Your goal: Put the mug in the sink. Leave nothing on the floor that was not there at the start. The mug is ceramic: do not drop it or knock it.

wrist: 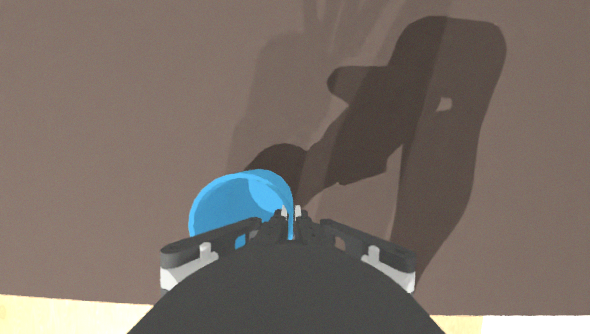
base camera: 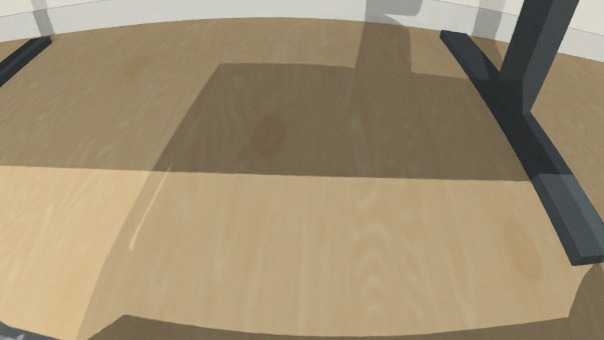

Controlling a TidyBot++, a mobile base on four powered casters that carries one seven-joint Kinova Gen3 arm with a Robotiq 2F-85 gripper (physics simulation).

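Places are measured from the arm's base along level axes (x ahead, y left, z up), in centimetres.
Pixels of known places: gripper, fingertip midpoint: point(wrist: 290, 214).
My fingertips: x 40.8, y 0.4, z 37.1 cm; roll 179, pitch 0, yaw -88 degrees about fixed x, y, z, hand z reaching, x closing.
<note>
For each thing: its middle in the pictures, then the offset to it from my fingertips. "spot": a spot on its surface instead. Level surfaces: height alone.
- blue mug, body centre: point(wrist: 241, 220) dx -1.3, dy +5.5, dz -0.7 cm
- brown table top, surface height: dz -4.7 cm
- wooden floor, surface height: dz -76.7 cm
- dark foot, surface spot: point(base camera: 25, 57) spot: dx +42.7, dy +80.0, dz -74.8 cm
The blue mug point(wrist: 220, 207) shows in the wrist view, left of the middle, with its open top towards the camera and its lower part hidden by the gripper. My gripper point(wrist: 290, 214) is shut on the mug's right side wall, with one fingertip inside the mug and the other outside. The mug is over the brown table top point(wrist: 100, 100); whether it touches the top is hard to tell. The mug's handle is hidden. The sink does not show in either view.
In the base camera view, a dark table leg with a long foot point(base camera: 520, 125) stands at the right on the wooden floor point(base camera: 300, 240). Part of another dark foot point(base camera: 25, 57) shows at the far left. A pale wall runs behind. The table's edge crosses the bottom of the wrist view.
</note>
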